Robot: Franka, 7 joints.
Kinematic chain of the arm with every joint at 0, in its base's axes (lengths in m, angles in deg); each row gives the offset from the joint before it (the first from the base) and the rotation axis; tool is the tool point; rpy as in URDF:
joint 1: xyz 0 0 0.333 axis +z
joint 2: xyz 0 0 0 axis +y
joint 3: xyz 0 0 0.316 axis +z
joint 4: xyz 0.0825 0 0 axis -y
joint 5: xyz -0.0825 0 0.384 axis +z
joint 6: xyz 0 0 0 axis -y
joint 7: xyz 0.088 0 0 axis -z
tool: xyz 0 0 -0.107 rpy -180 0 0
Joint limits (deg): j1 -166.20..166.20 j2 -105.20..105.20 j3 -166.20..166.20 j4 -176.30..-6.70 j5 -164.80..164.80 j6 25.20..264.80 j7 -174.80..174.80
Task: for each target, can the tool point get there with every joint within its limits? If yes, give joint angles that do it. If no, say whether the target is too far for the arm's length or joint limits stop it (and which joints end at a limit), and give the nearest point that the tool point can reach.
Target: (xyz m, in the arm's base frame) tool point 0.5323 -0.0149 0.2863
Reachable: yes | joints -40.80 38.54 29.04 -124.98 116.71 46.02 147.48
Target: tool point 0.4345 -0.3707 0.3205
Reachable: yes | joints -23.25 11.24 -16.70 -124.41 50.30 144.58 -76.18
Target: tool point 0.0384 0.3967 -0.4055
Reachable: no: joint limits stop it (at a limit: joint 2) | nearest point 0.0373 0.3857 -0.3504 | short by 0.056 m
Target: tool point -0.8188 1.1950 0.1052
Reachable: no: too far | nearest point -0.4790 0.6991 0.1997 | short by 0.609 m
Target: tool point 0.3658 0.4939 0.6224
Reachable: yes | joints 52.34 27.02 -15.25 -76.97 -63.04 241.69 -31.93
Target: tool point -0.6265 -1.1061 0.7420
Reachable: no: too far | nearest point -0.4025 -0.7106 0.5958 | short by 0.477 m
